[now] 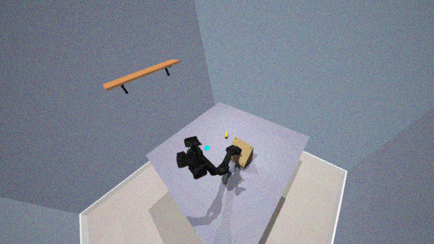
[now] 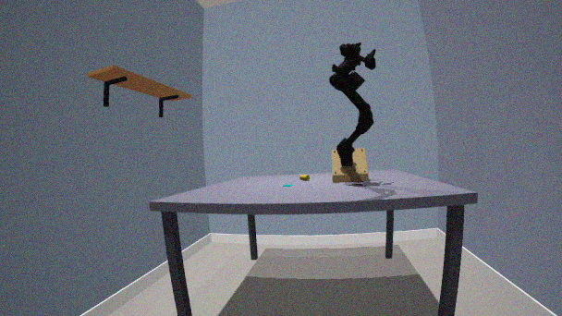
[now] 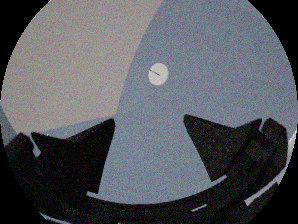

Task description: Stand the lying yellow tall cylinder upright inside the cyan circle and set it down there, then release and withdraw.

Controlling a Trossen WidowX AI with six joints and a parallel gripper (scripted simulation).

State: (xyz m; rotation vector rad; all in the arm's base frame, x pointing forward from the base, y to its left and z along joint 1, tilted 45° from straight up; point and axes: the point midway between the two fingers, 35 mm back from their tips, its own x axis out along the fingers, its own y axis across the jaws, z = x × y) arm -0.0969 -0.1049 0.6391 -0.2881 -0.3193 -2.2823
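Now: the yellow cylinder 420 mm ahead of my gripper tip, 490 mm to the right of it and 640 mm below it. From my gripper tip the other things lie so: cyan circle: 470 mm ahead, 220 mm to the right, 650 mm below.
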